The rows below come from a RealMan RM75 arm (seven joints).
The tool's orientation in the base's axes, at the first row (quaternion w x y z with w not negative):
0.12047 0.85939 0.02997 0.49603
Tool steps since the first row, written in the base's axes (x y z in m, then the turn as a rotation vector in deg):
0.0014 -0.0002 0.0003 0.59 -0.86 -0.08
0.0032 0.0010 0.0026 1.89 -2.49 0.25
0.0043 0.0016 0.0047 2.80 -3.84 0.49
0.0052 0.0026 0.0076 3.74 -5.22 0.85
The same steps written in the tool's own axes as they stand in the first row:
0.0009 0.0002 0.0011 0.08 0.77 0.70
0.0040 -0.0006 0.0013 0.74 2.34 1.95
0.0064 -0.0007 0.0012 1.17 3.65 2.85
0.0095 -0.0011 0.0004 1.72 5.01 3.73

